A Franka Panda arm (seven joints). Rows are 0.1 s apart.
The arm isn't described. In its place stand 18 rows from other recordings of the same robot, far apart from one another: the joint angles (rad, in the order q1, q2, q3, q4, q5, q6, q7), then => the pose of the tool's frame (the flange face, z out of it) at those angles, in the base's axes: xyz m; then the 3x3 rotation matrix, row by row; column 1 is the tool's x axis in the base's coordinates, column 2 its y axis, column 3 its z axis.
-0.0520 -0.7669 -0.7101 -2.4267 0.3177 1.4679 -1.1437 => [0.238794 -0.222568 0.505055], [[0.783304 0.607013 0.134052], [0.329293 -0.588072 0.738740], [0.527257 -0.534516 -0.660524]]
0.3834 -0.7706 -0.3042 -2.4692 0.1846 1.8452 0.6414 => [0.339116 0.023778 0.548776], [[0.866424 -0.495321 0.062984], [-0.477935 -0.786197 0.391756], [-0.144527 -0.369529 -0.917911]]
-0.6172 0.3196 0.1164 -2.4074 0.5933 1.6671 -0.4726 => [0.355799 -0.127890 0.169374], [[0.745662 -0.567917 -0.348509], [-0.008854 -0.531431 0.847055], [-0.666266 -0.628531 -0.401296]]
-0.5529 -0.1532 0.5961 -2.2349 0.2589 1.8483 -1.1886 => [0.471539 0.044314 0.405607], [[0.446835 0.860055 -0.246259], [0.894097 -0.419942 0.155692], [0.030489 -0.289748 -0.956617]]
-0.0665 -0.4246 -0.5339 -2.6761 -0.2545 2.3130 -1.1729 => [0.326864 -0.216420 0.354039], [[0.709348 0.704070 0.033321], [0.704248 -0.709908 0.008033], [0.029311 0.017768 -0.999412]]
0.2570 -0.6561 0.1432 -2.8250 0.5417 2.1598 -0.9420 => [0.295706 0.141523 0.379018], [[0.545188 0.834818 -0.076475], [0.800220 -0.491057 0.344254], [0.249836 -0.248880 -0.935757]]
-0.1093 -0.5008 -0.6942 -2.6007 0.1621 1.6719 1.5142 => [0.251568 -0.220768 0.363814], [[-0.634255 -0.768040 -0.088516], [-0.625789 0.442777 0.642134], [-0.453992 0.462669 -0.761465]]
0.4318 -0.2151 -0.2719 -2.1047 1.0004 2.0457 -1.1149 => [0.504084 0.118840 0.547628], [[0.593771 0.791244 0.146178], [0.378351 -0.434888 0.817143], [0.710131 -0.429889 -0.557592]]
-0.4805 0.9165 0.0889 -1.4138 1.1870 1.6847 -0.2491 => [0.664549 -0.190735 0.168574], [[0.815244 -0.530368 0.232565], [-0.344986 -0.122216 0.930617], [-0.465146 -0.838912 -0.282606]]
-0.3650 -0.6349 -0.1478 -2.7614 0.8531 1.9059 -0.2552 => [0.309740 -0.108368 0.403966], [[0.844665 -0.434598 0.312515], [-0.512739 -0.489184 0.705548], [-0.153752 -0.756190 -0.636032]]
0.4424 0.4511 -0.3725 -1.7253 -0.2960 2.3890 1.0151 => [0.678973 0.073340 0.363599], [[0.701957 -0.651151 0.288547], [-0.570867 -0.756650 -0.318735], [0.425873 0.059016 -0.902856]]
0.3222 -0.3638 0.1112 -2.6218 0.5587 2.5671 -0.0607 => [0.392829 0.172099 0.400235], [[0.969710 0.109002 0.218590], [0.019171 -0.926108 0.376770], [0.243507 -0.361167 -0.900146]]
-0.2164 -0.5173 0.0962 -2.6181 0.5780 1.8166 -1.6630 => [0.353190 0.001838 0.406752], [[0.302802 0.943340 -0.135724], [0.836222 -0.194656 0.512681], [0.457212 -0.268737 -0.847784]]
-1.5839 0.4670 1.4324 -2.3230 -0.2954 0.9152 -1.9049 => [0.322206 -0.087110 0.306952], [[-0.101099 0.131579 -0.986137], [0.830172 0.557404 -0.010736], [0.548264 -0.819749 -0.165586]]
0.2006 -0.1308 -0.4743 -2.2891 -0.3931 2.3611 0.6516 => [0.494115 -0.147262 0.418803], [[0.759462 -0.632314 0.152961], [-0.585315 -0.766771 -0.263568], [0.283944 0.110640 -0.952436]]
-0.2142 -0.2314 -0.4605 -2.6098 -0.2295 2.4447 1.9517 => [0.337039 -0.263474 0.328117], [[-0.767555 -0.640781 0.016103], [-0.640183 0.765098 -0.069216], [0.032032 -0.063436 -0.997472]]
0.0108 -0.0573 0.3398 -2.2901 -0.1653 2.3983 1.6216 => [0.490906 0.179057 0.389582], [[0.387626 -0.899487 0.201668], [-0.911064 -0.407142 -0.064793], [0.140388 -0.158617 -0.977308]]
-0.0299 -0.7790 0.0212 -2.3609 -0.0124 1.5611 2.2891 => [0.307375 -0.002134 0.585222], [[-0.668932 -0.743018 -0.021312], [-0.742532 0.669267 -0.026974], [0.034305 -0.002219 -0.999409]]
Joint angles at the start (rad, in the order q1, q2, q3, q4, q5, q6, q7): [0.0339 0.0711 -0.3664 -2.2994 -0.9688 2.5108 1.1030]
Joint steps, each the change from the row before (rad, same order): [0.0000 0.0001 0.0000 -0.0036 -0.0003 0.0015 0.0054]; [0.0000 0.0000 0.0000 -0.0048 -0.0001 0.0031 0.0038]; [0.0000 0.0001 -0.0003 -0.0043 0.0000 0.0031 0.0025]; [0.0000 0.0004 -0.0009 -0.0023 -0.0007 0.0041 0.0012]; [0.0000 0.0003 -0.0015 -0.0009 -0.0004 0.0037 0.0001]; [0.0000 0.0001 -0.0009 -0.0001 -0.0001 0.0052 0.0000]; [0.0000 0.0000 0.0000 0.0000 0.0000 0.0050 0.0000]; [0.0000 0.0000 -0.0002 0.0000 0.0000 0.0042 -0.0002]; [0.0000 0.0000 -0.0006 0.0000 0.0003 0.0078 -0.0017]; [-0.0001 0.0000 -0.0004 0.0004 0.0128 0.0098 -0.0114]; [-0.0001 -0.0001 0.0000 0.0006 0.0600 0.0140 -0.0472]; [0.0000 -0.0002 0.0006 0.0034 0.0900 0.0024 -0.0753]
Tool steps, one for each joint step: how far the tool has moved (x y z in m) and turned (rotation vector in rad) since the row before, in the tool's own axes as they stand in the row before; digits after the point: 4 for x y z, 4 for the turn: [-0.0016 -0.0003 0.0008 0.0005 -0.0023 0.0034]; [-0.0021 -0.0004 0.0009 0.0017 -0.0026 0.0014]; [-0.0019 -0.0003 0.0009 0.0017 -0.0024 0.0006]; [-0.0009 -0.0001 0.0006 0.0023 -0.0003 0.0000]; [-0.0001 0.0002 0.0004 0.0021 0.0004 0.0004]; [0.0003 -0.0001 -0.0002 0.0041 0.0019 0.0005]; [0.0002 -0.0005 -0.0004 0.0045 0.0022 0.0000]; [0.0002 -0.0003 -0.0003 0.0037 0.0018 0.0000]; [0.0004 -0.0005 -0.0005 0.0068 0.0031 -0.0010]; [0.0009 -0.0006 -0.0008 0.0118 -0.0018 -0.0002]; [0.0019 -0.0008 -0.0014 0.0279 -0.0217 0.0035]; [0.0030 0.0003 -0.0013 0.0286 -0.0366 0.0016]
